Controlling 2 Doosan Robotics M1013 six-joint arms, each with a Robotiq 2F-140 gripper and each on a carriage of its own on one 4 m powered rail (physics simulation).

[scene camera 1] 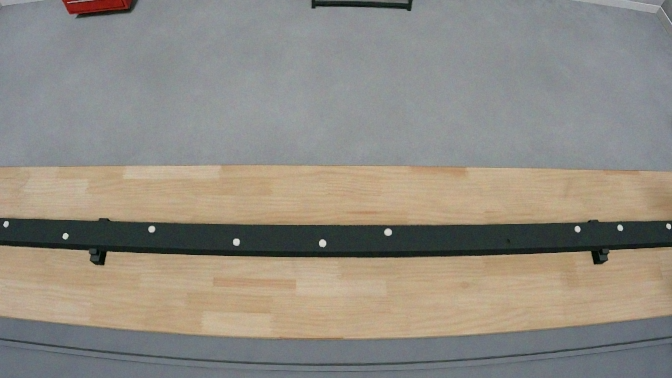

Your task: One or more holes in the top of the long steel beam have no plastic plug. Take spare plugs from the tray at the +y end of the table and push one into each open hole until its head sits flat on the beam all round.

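Observation:
The long dark steel beam lies across the whole view on the wooden table. Several white plugs sit in its top, among them a plug left of the middle, a plug right of the middle and a plug towards the right. A small dark open hole shows in the beam's top between those last two plugs, nearer the right one. The tray with the spare plugs does not show. Neither my left gripper nor my right gripper is in view.
The beam rests on a dark support at the left and another support at the right, on the wooden table. A red cabinet and a dark frame stand on the floor beyond. A rail line runs along the near side.

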